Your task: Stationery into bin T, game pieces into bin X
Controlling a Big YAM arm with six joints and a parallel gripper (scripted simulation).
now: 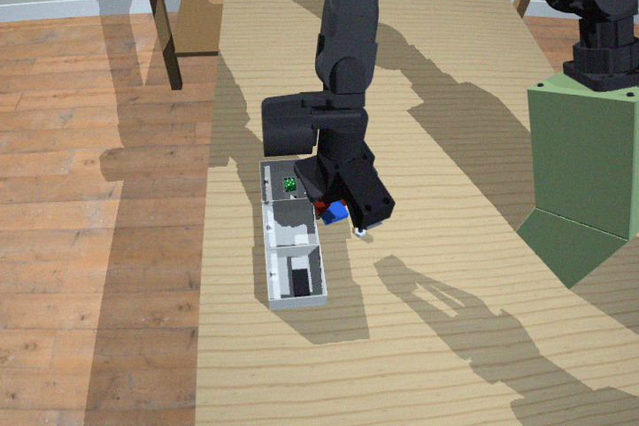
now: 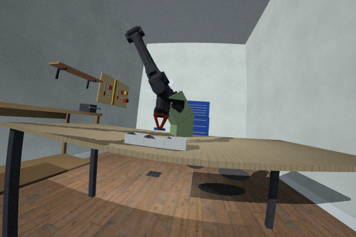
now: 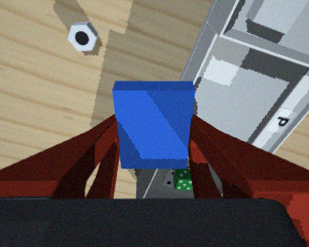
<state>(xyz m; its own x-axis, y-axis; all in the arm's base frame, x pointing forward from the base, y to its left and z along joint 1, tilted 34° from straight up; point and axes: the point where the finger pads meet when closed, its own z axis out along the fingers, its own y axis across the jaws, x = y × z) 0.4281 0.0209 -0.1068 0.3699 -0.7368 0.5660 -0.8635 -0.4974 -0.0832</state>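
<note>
My gripper is now 90 mm to the right of the black-and-white eraser, 60 mm above it and 50 mm short of it. The rest, counted from my hand: grey bin tray: 60 mm ahead, 50 mm below, 10 mm to the left; then hex nut: 60 mm below, 50 mm behind, 10 mm to the left; then flat blue block: right at my hand.
</note>
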